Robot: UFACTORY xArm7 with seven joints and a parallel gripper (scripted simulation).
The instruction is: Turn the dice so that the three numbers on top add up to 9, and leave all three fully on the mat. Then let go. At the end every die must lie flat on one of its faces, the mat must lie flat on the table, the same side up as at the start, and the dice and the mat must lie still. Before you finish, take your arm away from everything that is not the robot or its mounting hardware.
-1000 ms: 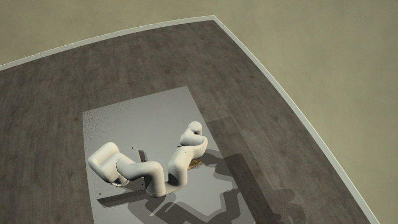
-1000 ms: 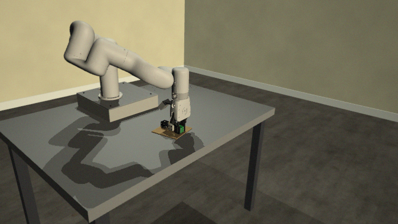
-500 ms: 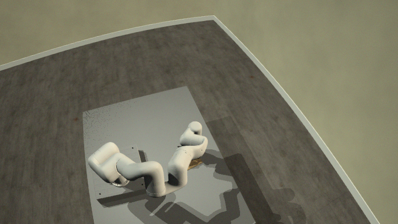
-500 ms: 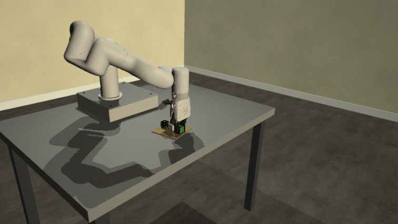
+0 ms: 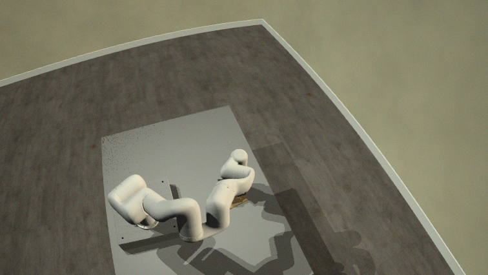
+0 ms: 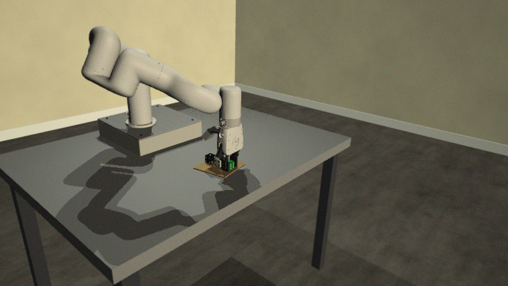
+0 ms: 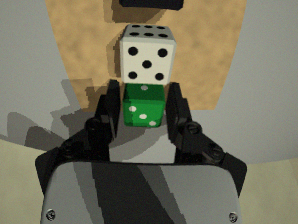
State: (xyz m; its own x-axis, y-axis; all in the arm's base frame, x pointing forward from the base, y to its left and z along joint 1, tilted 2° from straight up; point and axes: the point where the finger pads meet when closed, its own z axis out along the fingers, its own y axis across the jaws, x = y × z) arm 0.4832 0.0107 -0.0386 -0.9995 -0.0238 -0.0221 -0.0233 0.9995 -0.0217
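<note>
My hand is 10 mm above the green die. From my hand the other things lie so: black die 90 mm behind, 10 mm below; white die 50 mm behind, 10 mm below; tan mat 50 mm behind, 20 mm below.
</note>
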